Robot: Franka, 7 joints.
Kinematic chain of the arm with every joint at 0, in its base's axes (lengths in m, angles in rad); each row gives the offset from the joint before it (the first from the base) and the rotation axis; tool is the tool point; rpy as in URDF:
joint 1: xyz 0 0 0.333 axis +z
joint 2: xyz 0 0 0 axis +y
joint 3: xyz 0 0 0.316 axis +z
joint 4: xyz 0.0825 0 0 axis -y
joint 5: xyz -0.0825 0 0.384 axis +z
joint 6: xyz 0 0 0 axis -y
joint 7: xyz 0.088 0 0 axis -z
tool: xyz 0 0 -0.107 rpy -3.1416 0 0
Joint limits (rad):
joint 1: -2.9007..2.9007
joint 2: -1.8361..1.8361
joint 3: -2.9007..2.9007
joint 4: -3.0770..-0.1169
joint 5: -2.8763..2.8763
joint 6: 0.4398..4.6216
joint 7: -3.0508..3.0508
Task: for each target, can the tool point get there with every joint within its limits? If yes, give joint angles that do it. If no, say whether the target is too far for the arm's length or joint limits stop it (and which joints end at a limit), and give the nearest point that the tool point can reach.
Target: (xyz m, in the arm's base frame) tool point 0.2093 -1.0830 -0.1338
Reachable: no: too far | nearest point 0.1499 -0.7757 -0.0013 | short by 0.340 m
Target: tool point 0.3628 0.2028 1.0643
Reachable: yes | joints 2.4114 -0.2146 -1.4947 -0.7832 1.8314 2.4991 -1.6610
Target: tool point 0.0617 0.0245 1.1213
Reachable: yes | joints 0.3633 -0.2435 -0.3836 -0.3764 0.9712 1.4543 -2.2241
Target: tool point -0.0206 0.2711 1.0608
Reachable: yes | joints -0.3904 -0.8536 0.3347 -1.2230 -1.4793 3.0330 0.4971
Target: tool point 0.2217 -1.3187 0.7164
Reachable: no: too far | nearest point 0.1367 -0.8133 0.5694 | short by 0.533 m
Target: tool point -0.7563 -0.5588 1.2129
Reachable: no: too far | nearest point -0.5038 -0.3723 0.9192 | short by 0.430 m
